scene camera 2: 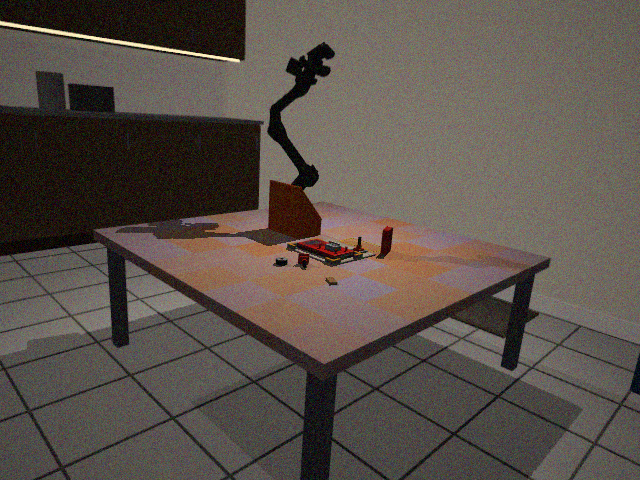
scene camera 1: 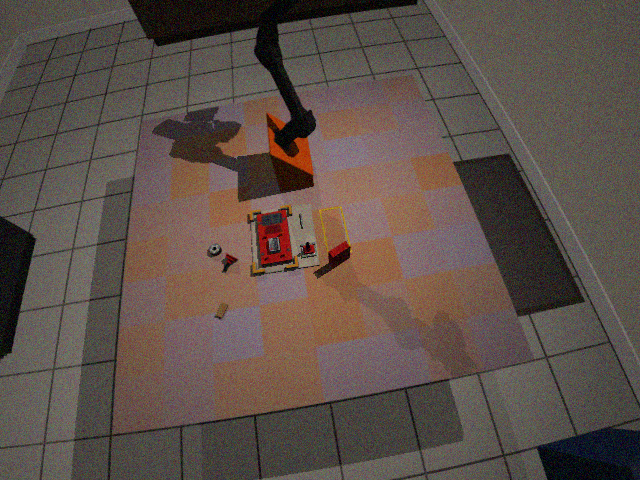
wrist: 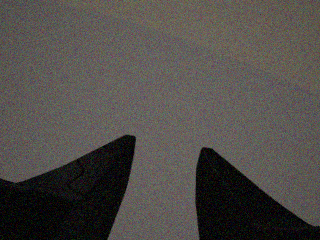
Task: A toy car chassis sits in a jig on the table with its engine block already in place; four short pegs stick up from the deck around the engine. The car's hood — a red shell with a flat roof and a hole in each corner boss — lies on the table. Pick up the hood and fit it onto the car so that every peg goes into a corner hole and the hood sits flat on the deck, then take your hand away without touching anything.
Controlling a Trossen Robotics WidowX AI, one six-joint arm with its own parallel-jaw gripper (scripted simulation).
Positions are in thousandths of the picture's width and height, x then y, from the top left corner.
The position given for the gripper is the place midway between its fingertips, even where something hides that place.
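Gripper (wrist: 523, 635) visible. Light jig plate (scene camera 1: 470, 461) visible.
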